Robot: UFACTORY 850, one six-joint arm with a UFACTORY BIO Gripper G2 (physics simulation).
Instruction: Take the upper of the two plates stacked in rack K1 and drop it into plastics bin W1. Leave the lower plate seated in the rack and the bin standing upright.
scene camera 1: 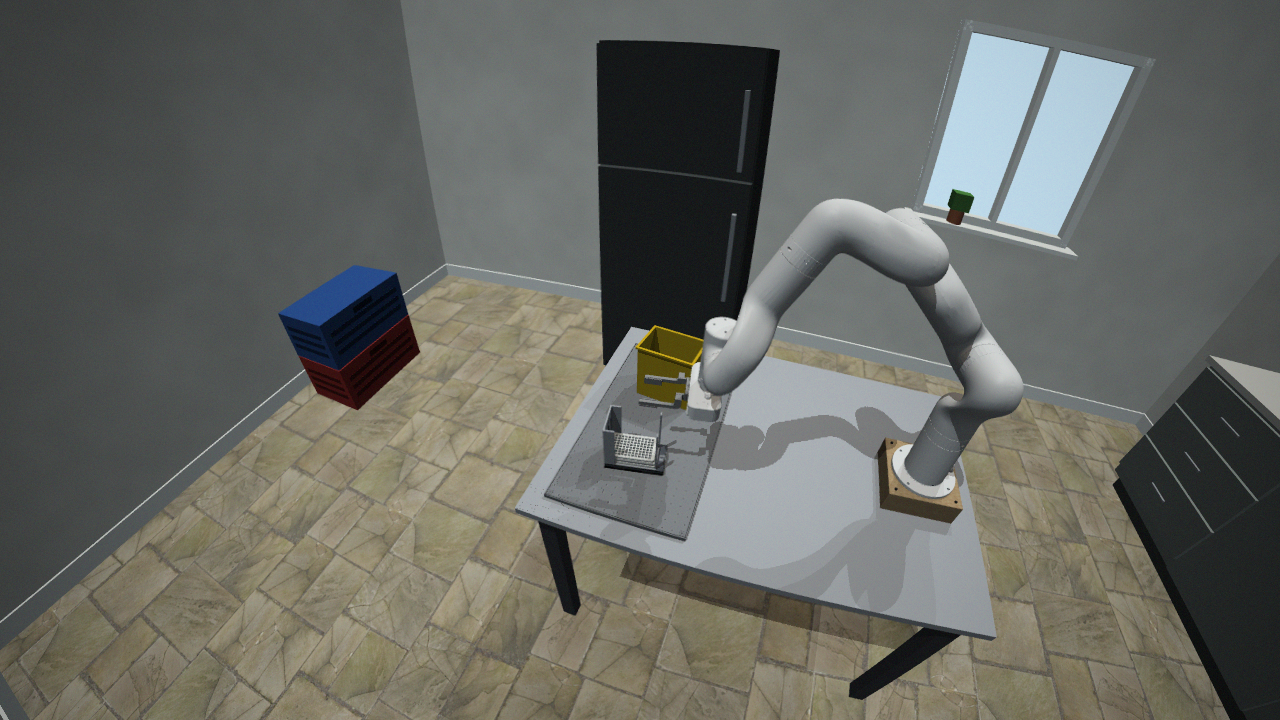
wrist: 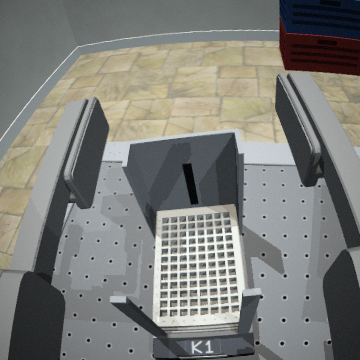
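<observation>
Rack K1 (scene camera 1: 612, 437) (wrist: 212, 165) is grey, with a tall slotted back panel and two thin front posts. The upper plate (scene camera 1: 635, 447) (wrist: 198, 269), a white grid, lies flat in it. Edges of a lower plate (wrist: 200, 329) show beneath its front edge. My gripper (scene camera 1: 644, 391) (wrist: 192, 140) is shut to its narrowest, with a broad gap between its fingers and nothing held. It hangs above the rack's level; in the wrist view the rack appears below, between the fingers. The yellow bin W1 (scene camera 1: 657, 368) stands upright, partly hidden behind the gripper.
The rack and bin stand on a perforated grey mat (scene camera 1: 617, 504) (wrist: 285, 200) at one end of the table (scene camera 1: 805, 537). A blue crate (scene camera 1: 344, 300) (wrist: 325, 15) sits on a red crate (scene camera 1: 380, 365) (wrist: 320, 52) on the floor. A black fridge (scene camera 1: 666, 232) stands behind the table.
</observation>
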